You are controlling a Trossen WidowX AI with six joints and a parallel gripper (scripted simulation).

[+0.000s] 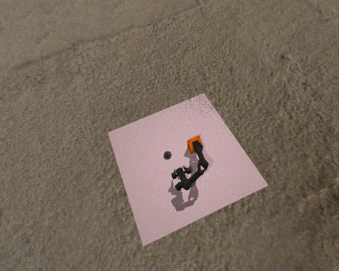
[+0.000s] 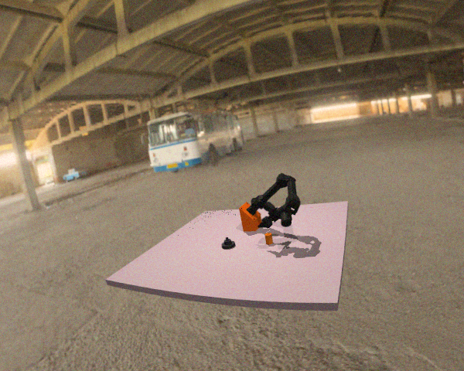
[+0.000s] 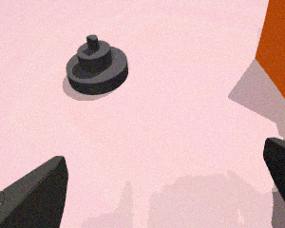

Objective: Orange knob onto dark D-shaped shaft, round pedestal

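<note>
My gripper tip is now 100 mm above the orange knob and 30 mm to the right of it. Also, from my gripper tip: round pedestal (220 mm to the right, 100 mm below, 50 mm ahead).
</note>
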